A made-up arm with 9 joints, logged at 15 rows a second.
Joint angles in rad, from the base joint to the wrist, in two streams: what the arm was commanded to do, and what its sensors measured. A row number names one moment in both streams.
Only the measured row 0 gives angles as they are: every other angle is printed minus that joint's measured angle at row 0.
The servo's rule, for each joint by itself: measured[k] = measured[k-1] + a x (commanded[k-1-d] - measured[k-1]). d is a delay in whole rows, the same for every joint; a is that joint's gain. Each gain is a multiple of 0.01, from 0.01 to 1. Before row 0 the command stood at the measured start. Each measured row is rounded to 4 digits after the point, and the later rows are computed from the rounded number. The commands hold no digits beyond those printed.
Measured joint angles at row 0:
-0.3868 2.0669 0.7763 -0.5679 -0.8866 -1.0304 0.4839 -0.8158 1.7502
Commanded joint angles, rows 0 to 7:
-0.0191 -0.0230 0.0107 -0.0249 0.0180 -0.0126 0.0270 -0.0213 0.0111
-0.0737 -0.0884 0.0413 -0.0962 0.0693 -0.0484 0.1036 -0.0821 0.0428
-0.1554 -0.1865 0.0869 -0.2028 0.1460 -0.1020 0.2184 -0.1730 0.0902
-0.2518 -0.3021 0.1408 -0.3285 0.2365 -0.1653 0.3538 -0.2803 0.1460
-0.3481 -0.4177 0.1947 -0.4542 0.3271 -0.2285 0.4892 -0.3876 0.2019
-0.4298 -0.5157 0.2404 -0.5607 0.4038 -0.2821 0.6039 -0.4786 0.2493
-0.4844 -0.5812 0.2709 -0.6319 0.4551 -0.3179 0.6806 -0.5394 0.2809
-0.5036 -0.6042 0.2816 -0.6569 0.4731 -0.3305 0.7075 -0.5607 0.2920
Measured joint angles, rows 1 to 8:
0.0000 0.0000 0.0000 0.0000 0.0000 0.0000 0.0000 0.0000 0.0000
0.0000 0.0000 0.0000 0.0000 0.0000 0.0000 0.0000 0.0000 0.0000
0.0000 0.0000 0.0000 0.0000 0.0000 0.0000 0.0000 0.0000 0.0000
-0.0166 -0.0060 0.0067 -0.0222 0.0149 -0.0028 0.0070 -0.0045 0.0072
-0.0663 -0.0274 0.0285 -0.0881 0.0601 -0.0128 0.0321 -0.0208 0.0303
-0.1438 -0.0688 0.0653 -0.1902 0.1314 -0.0324 0.0805 -0.0528 0.0692
-0.2378 -0.1295 0.1129 -0.3133 0.2186 -0.0616 0.1516 -0.1006 0.1191
-0.3338 -0.2044 0.1644 -0.4387 0.3087 -0.0983 0.2394 -0.1609 0.1729
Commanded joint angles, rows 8 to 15:
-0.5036 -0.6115 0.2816 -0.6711 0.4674 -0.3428 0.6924 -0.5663 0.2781
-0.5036 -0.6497 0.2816 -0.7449 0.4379 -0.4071 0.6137 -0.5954 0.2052
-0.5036 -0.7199 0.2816 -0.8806 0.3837 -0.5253 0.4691 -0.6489 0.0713
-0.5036 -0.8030 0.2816 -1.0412 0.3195 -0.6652 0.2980 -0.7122 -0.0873
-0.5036 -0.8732 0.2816 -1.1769 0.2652 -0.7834 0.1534 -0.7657 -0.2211
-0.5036 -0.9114 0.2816 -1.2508 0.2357 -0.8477 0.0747 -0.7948 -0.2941
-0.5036 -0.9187 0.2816 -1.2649 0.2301 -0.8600 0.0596 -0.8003 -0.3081
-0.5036 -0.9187 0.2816 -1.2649 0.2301 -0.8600 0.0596 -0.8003 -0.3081
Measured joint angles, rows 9 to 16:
-0.4173 -0.2853 0.2123 -0.5473 0.3876 -0.1387 0.3342 -0.2276 0.2226
-0.4757 -0.3622 0.2492 -0.6226 0.4436 -0.1781 0.4243 -0.2931 0.2605
-0.5000 -0.4251 0.2696 -0.6531 0.4681 -0.2116 0.4979 -0.3493 0.2810
-0.5031 -0.4736 0.2772 -0.6691 0.4675 -0.2405 0.5485 -0.3949 0.2791
-0.5035 -0.5194 0.2800 -0.7366 0.4429 -0.2772 0.5655 -0.4370 0.2311
-0.5036 -0.5715 0.2810 -0.8648 0.3938 -0.3318 0.5404 -0.4815 0.1272
-0.5036 -0.6317 0.2814 -1.0218 0.3321 -0.4051 0.4774 -0.5299 -0.0122
-0.5036 -0.6945 0.2815 -1.1598 0.2766 -0.4883 0.3932 -0.5794 -0.1480

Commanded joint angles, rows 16 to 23:
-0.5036 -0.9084 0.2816 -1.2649 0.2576 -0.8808 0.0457 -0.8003 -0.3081
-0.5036 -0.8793 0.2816 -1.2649 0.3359 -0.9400 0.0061 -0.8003 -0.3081
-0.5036 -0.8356 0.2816 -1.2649 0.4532 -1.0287 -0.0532 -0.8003 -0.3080
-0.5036 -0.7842 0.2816 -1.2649 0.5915 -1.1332 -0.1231 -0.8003 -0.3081
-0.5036 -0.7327 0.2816 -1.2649 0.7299 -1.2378 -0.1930 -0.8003 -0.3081
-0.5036 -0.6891 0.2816 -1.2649 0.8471 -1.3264 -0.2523 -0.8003 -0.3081
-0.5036 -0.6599 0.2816 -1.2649 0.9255 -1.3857 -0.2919 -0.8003 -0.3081
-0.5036 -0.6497 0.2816 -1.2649 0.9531 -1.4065 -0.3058 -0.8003 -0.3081
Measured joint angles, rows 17 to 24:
-0.5036 -0.7509 0.2816 -1.2408 0.2427 -0.5674 0.3104 -0.6246 -0.2430
-0.5036 -0.7945 0.2816 -1.2622 0.2322 -0.6318 0.2452 -0.6615 -0.2853
-0.5036 -0.8268 0.2816 -1.2646 0.2305 -0.6820 0.1969 -0.6906 -0.3001
-0.5036 -0.8480 0.2816 -1.2649 0.2530 -0.7257 0.1576 -0.7136 -0.3053
-0.5036 -0.8561 0.2816 -1.2649 0.3218 -0.7728 0.1182 -0.7318 -0.3071
-0.5036 -0.8508 0.2816 -1.2649 0.4309 -0.8291 0.0736 -0.7462 -0.3077
-0.5036 -0.8335 0.2816 -1.2649 0.5642 -0.8960 0.0225 -0.7576 -0.3080
-0.5036 -0.8073 0.2816 -1.2649 0.7017 -0.9712 -0.0335 -0.7666 -0.3081

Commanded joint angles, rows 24 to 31:
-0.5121 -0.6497 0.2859 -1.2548 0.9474 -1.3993 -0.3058 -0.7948 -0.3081
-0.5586 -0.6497 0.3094 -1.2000 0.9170 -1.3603 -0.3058 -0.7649 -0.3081
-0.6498 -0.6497 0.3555 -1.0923 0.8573 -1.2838 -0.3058 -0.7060 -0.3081
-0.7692 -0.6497 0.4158 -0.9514 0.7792 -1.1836 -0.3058 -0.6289 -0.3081
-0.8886 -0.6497 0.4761 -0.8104 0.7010 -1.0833 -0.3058 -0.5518 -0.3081
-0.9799 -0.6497 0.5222 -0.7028 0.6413 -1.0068 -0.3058 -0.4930 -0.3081
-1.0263 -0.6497 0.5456 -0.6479 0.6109 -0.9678 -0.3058 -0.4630 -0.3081
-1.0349 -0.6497 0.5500 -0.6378 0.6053 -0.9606 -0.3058 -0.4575 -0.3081
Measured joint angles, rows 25 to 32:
-0.5036 -0.7766 0.2816 -1.2649 0.8224 -1.0493 -0.0904 -0.7737 -0.3081
-0.5036 -0.7463 0.2816 -1.2649 0.9080 -1.1233 -0.1428 -0.7793 -0.3081
-0.5036 -0.7212 0.2816 -1.2649 0.9454 -1.1856 -0.1852 -0.7837 -0.3081
-0.5110 -0.7026 0.2843 -1.2559 0.9471 -1.2326 -0.2166 -0.7860 -0.3081
-0.5524 -0.6888 0.3001 -1.2061 0.9221 -1.2607 -0.2398 -0.7816 -0.3081
-0.6371 -0.6786 0.3350 -1.1048 0.8683 -1.2658 -0.2570 -0.7657 -0.3081
-0.7520 -0.6711 0.3859 -0.9683 0.7943 -1.2477 -0.2697 -0.7370 -0.3081
-0.8708 -0.6655 0.4427 -0.8278 0.7169 -1.2115 -0.2791 -0.6981 -0.3081

